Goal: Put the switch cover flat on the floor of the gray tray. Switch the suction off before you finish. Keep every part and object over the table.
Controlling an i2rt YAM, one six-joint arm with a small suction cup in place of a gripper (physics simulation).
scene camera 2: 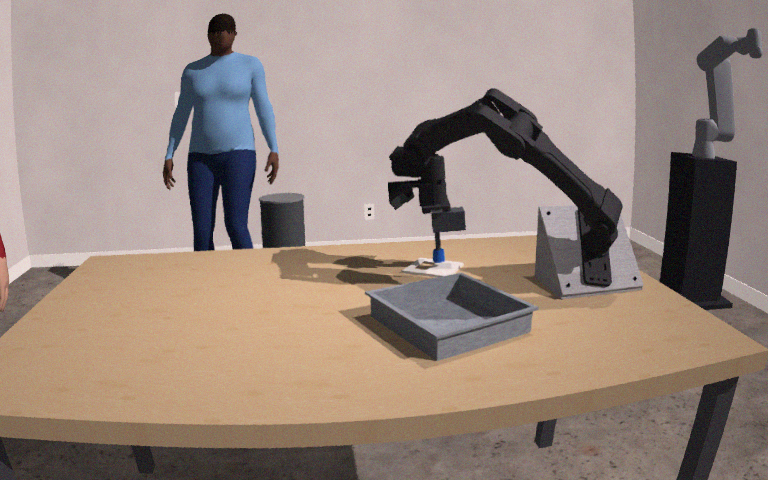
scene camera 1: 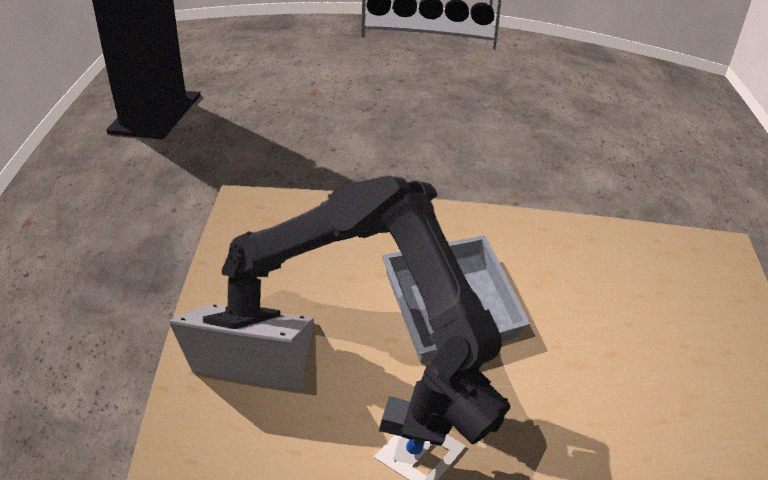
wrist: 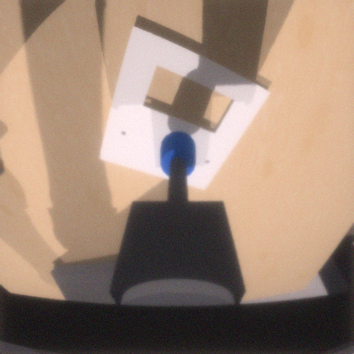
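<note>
The white switch cover (scene camera 1: 390,454) (scene camera 2: 447,271) (wrist: 135,125), a square plate with a rectangular window and two small holes, lies flat on the table outside the tray. My gripper (scene camera 1: 414,447) (scene camera 2: 438,259) (wrist: 178,145), a blue suction cup, is over the solid strip between the two holes, beside the window. It is open, with nothing held; whether it touches the cover is hard to tell. The gray tray (scene camera 1: 512,333) (scene camera 2: 484,342) stands apart from the cover, with bare floor showing inside. My arm hides part of the tray in scene camera 1.
The arm's gray base block (scene camera 1: 249,359) (scene camera 2: 552,271) stands on the table near one edge. The tray's raised walls stand between its floor and the table. In scene camera 2, a person (scene camera 2: 226,113) and a dark bin (scene camera 2: 282,220) are beyond the table.
</note>
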